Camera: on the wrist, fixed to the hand. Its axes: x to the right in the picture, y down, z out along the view.
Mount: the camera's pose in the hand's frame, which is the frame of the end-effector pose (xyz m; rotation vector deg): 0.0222 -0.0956 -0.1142 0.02 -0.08 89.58
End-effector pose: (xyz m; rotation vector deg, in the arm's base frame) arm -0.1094 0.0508 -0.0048 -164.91 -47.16 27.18
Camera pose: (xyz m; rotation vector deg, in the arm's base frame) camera -0.1018 0.1413 0.1153 148.84 -81.94 -25.93
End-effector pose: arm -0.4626 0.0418 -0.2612 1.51 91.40 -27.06
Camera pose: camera -0.6017 -0.0155 -0.2550 66.71 64.96 42.76
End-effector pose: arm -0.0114 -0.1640 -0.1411 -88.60 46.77 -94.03
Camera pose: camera -0.1334 -0.1353 -0.0576 -25.87 82.47 -24.98
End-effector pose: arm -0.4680 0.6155 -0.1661 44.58 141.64 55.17
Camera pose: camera -0.5786 0.5137 -0.1571 -137.47 -72.26 -63.14
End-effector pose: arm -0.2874 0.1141 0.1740 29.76 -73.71 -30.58
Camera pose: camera -0.1792 0.0336 0.1070 -31.33 -74.56 44.30
